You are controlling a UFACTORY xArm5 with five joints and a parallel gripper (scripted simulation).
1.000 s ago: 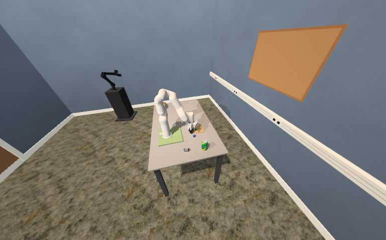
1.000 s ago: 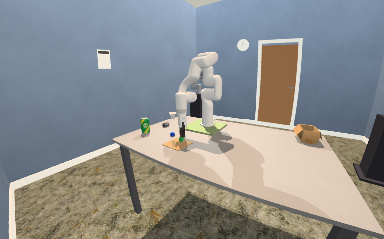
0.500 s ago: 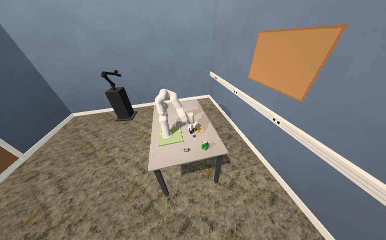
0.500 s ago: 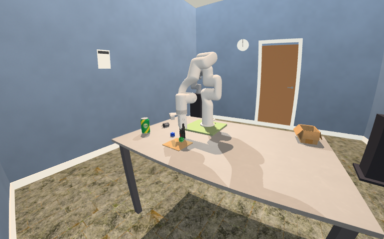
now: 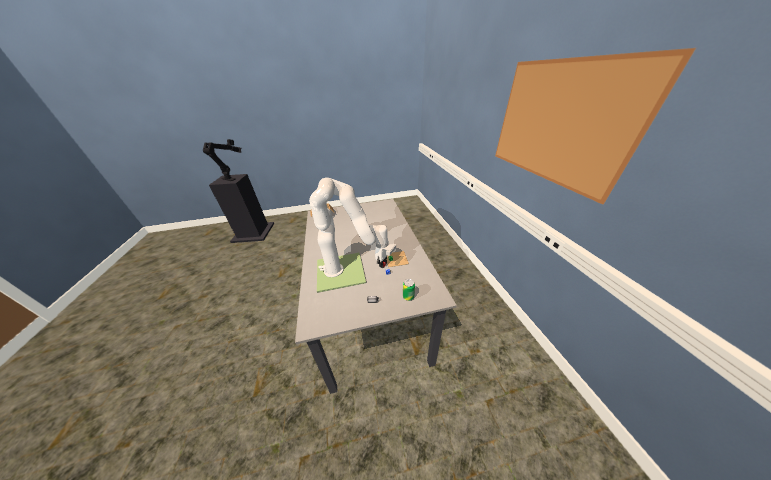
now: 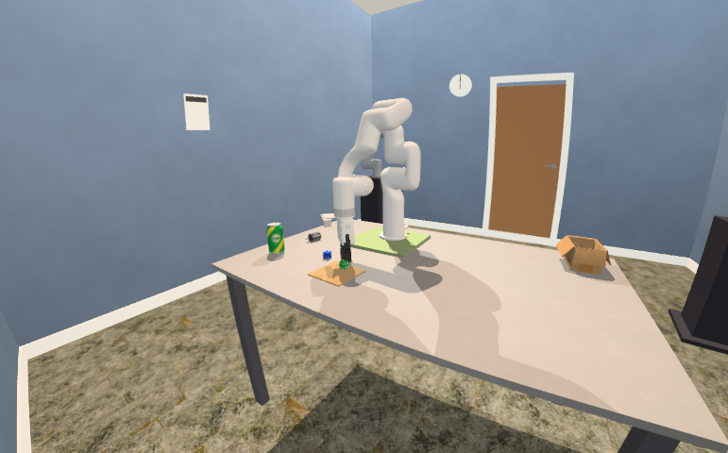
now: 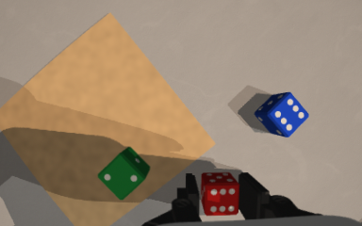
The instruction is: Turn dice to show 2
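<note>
Right now the red die is 1 cm below my hand. Round my hand: blue die 3 cm ahead, 8 cm to the right, 1 cm below; green die 6 cm ahead, 5 cm to the left, 1 cm below; mat 10 cm ahead, 6 cm to the left, 2 cm below.
</note>
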